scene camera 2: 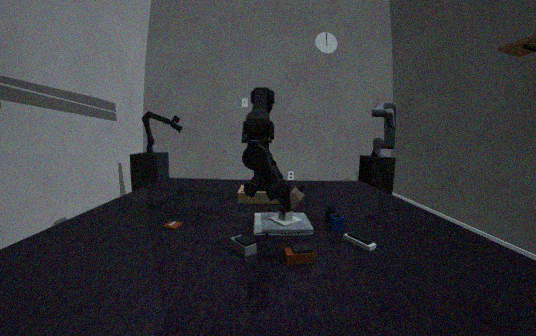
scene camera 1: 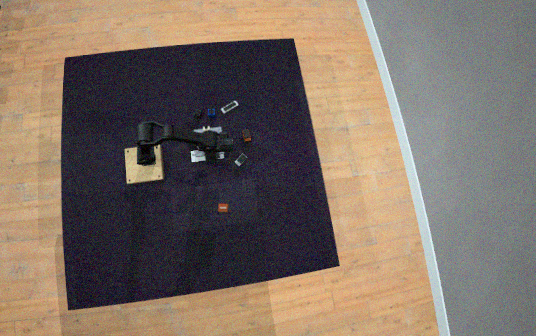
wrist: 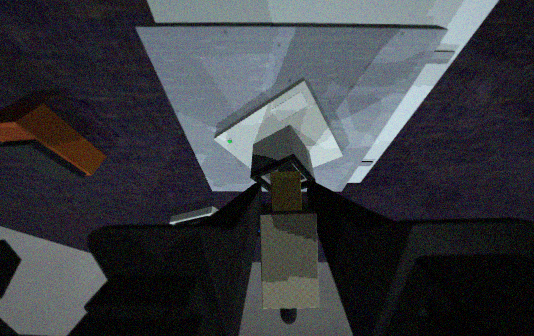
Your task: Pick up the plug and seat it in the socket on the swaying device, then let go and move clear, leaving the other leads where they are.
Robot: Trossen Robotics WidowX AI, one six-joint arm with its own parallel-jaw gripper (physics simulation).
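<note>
My gripper (scene camera 1: 227,144) (scene camera 2: 285,201) (wrist: 284,188) is shut on the plug, a beige block (scene camera 2: 297,197) (wrist: 289,260) with a gold-brown tip (wrist: 286,192). The plug looks tilted in scene camera 2. The socket (scene camera 2: 285,216) (wrist: 282,145) is a grey block with a dark square rim, standing on a white plate (scene camera 2: 296,220) (wrist: 322,140) with a green light. The plate lies turned on the device's grey-blue platform (scene camera 2: 265,227) (wrist: 200,75). In the wrist view, the tip overlaps the socket's rim at the fingertips. Its depth in the opening cannot be told.
An orange block (scene camera 1: 246,135) (scene camera 2: 300,256) (wrist: 62,135), a grey block (scene camera 1: 241,159) (scene camera 2: 244,245) and a white bar (scene camera 1: 230,106) (scene camera 2: 360,242) lie around the platform. A blue piece (scene camera 1: 211,112) (scene camera 2: 337,222) stands beside it. An orange tile (scene camera 1: 223,207) (scene camera 2: 173,225) lies farther off.
</note>
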